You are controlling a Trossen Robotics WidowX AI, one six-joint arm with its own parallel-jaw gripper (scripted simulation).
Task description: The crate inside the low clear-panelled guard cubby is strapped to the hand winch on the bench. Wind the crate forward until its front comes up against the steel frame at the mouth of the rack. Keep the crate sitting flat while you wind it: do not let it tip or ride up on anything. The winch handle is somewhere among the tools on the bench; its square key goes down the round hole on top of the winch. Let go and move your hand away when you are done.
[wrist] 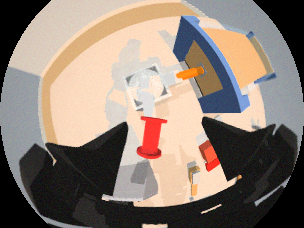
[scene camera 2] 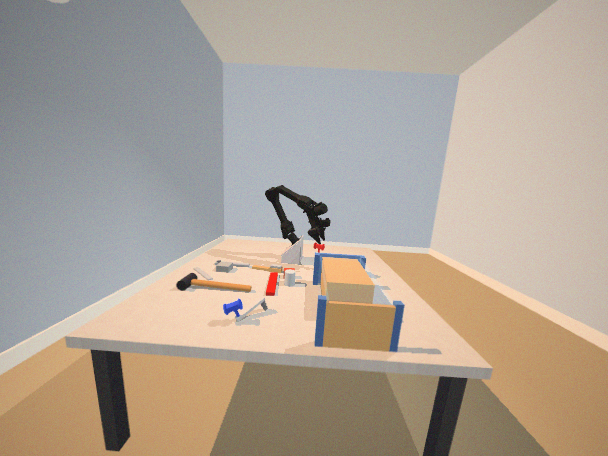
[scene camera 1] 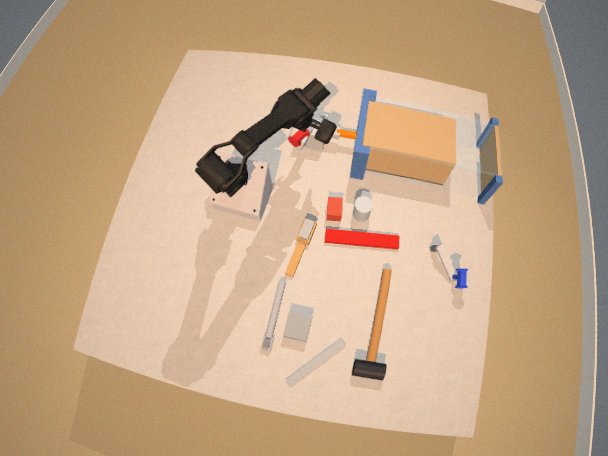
My gripper (wrist: pixel 166 122) is open, holding nothing. Further things: a red bar (scene camera 1: pixel 345 237), a hammer (scene camera 1: pixel 369 368), a red knob (wrist: pixel 150 149) and a blue frame (wrist: pixel 229 100).
